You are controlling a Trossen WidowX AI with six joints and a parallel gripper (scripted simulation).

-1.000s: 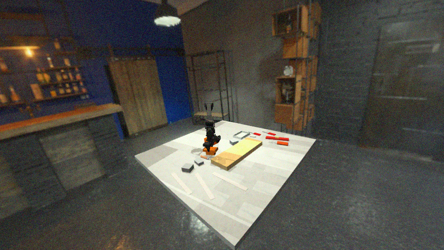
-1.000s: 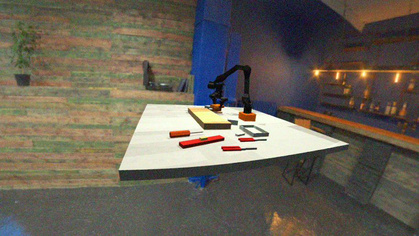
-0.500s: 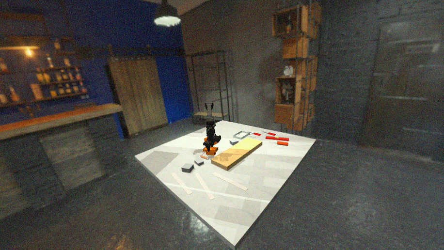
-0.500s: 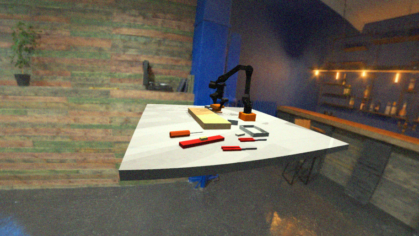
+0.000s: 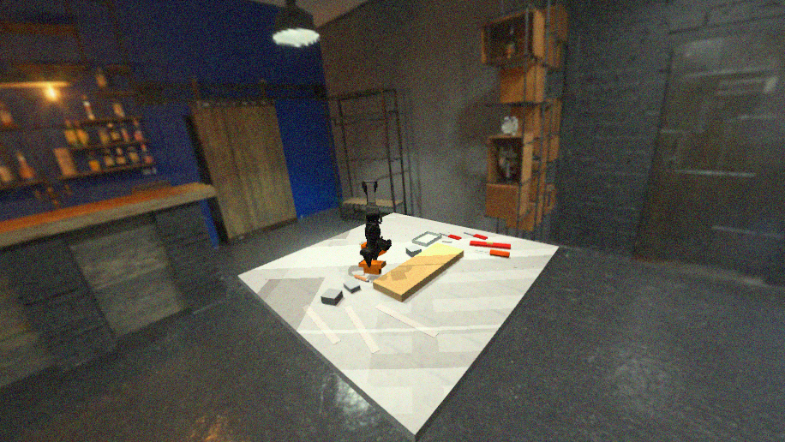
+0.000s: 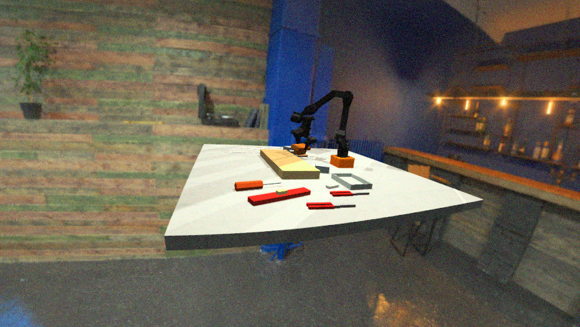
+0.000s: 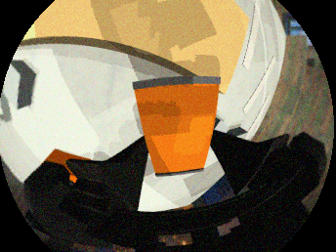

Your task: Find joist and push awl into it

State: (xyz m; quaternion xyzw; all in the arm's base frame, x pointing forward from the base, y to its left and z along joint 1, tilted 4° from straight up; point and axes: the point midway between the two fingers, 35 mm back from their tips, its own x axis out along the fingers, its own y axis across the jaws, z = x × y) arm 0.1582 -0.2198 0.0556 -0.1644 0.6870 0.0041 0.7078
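Now: the awl 10 mm behind my gripper tip, 50 mm to the right of it and 60 mm below it. From my gripper tip the other things lie so: grey tray (60 mm ahead, 520 mm to the left, 60 mm below); then orange stud finder (20 mm ahead, 30 mm below); then red level (440 mm ahead, 570 mm to the left, 50 mm below).
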